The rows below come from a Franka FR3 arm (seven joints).
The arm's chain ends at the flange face. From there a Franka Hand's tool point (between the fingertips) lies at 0.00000 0.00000 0.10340 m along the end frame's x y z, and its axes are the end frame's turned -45 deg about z.
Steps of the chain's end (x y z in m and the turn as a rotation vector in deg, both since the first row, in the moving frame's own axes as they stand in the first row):
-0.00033, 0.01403, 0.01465, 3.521, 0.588, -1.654
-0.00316, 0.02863, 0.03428, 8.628, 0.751, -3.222
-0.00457, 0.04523, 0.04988, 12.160, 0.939, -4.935
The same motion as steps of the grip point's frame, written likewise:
-0.00497, 0.00587, 0.01445, 2.074, 2.906, -1.654
-0.01084, 0.00767, 0.03310, 5.570, 6.632, -3.222
-0.01926, 0.01384, 0.04755, 7.934, 9.262, -4.935

